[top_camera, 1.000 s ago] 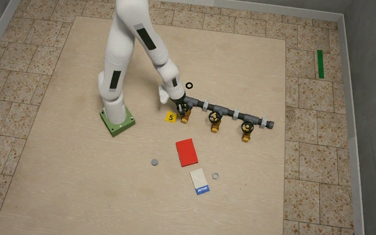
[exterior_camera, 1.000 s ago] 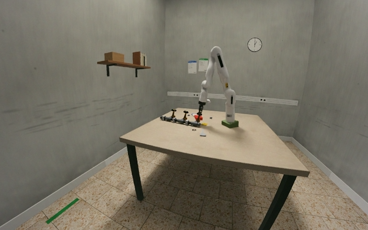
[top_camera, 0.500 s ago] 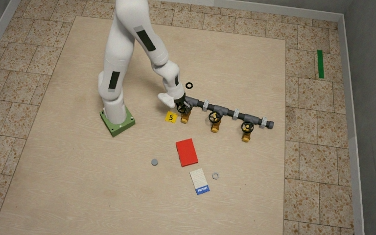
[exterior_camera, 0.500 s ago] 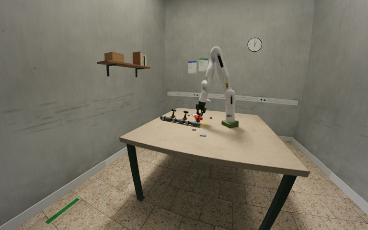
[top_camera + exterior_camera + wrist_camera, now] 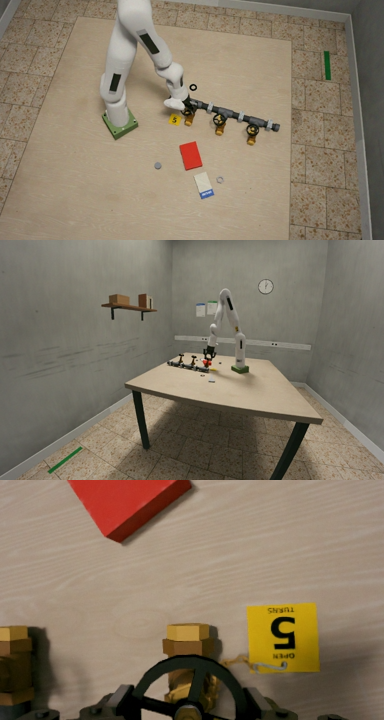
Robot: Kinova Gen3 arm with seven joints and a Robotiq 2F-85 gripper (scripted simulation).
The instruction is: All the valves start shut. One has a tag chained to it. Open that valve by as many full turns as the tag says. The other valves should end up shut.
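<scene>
My hand is 60 mm past the yellow tag, 10 mm to the left of it and 110 mm above it. Round my hand: blue card: 190 mm ahead, 290 mm to the right, 100 mm below; red block: 80 mm ahead, 180 mm to the right, 100 mm below; grey disc: 50 mm behind, 270 mm to the right, 100 mm below.
</scene>
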